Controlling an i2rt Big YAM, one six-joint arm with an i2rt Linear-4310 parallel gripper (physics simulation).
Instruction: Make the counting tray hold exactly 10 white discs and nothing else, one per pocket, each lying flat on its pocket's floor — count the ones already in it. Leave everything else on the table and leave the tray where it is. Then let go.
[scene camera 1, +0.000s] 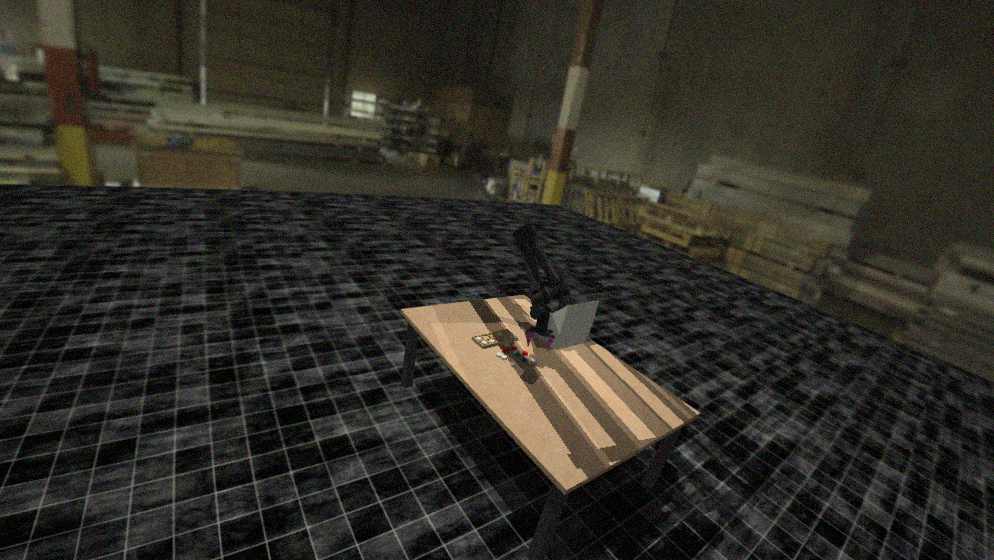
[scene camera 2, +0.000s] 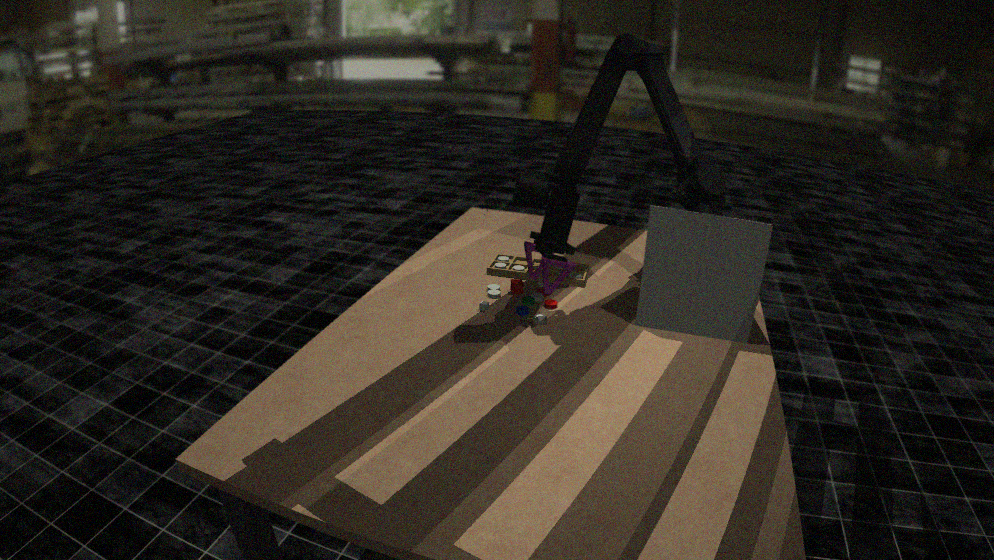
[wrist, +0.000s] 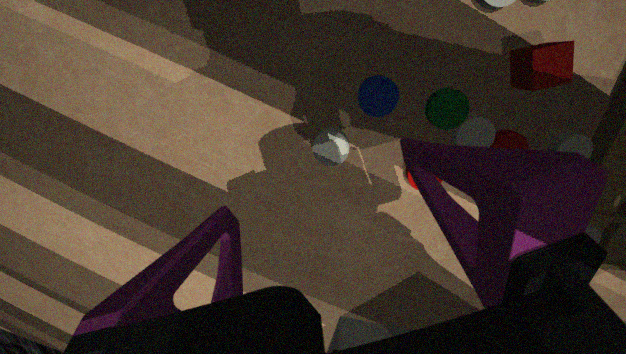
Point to a counting tray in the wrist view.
601, 218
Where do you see the gripper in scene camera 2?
539, 286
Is the gripper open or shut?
Open.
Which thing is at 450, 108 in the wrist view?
A green disc.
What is the gripper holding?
Nothing.
